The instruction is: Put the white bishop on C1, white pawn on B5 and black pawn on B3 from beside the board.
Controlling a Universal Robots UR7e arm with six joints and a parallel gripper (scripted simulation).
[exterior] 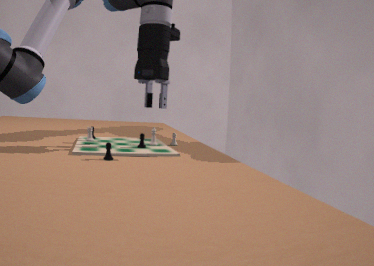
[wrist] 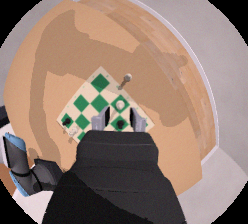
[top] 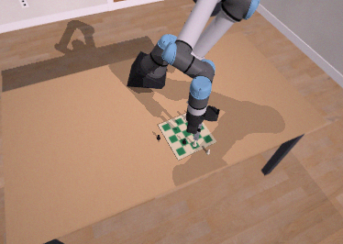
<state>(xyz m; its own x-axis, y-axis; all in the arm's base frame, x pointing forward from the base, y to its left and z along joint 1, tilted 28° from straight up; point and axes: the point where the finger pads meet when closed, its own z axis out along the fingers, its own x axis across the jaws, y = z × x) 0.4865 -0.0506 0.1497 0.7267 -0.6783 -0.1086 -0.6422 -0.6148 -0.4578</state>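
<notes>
The white pawn is 10 cm below my hand, 6 cm ahead of it and 4 cm to the left of it. The rest, counted from my hand: chessboard (11 cm below, 8 cm behind).
</notes>
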